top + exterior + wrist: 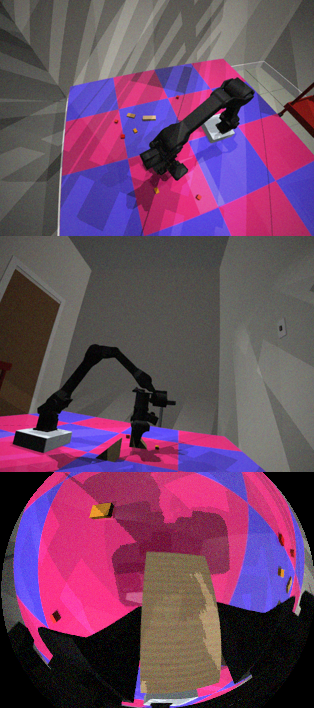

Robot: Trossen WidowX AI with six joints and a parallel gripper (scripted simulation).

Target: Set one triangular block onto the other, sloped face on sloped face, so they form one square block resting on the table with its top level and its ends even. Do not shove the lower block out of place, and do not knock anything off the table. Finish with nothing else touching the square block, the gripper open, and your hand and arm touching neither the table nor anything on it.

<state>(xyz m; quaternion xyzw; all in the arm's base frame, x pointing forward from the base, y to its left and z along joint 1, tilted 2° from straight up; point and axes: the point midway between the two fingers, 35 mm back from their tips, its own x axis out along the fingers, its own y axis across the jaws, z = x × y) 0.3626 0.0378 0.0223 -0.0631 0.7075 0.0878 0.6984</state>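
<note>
My gripper tip is now 10 mm below the tan triangular block and 10 mm past it. Round my gripper tip: brown flat piece (350 mm to the right, 60 mm ahead, 30 mm below); long tan piece (280 mm to the right, 30 mm behind, 20 mm below).
</note>
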